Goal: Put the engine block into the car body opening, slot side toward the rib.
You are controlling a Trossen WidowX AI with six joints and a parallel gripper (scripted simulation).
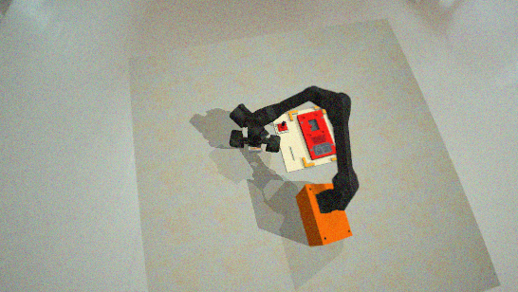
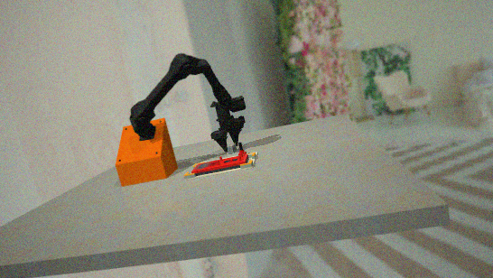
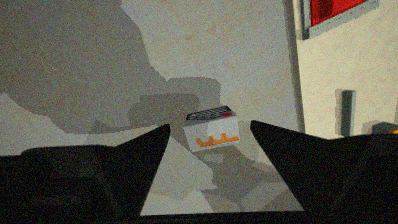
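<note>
My gripper tip is now right at the engine block. Round my gripper tip: cream base plate 2 cm ahead, 23 cm to the right; black peg 7 cm ahead, 13 cm to the right, 2 cm above.
</note>
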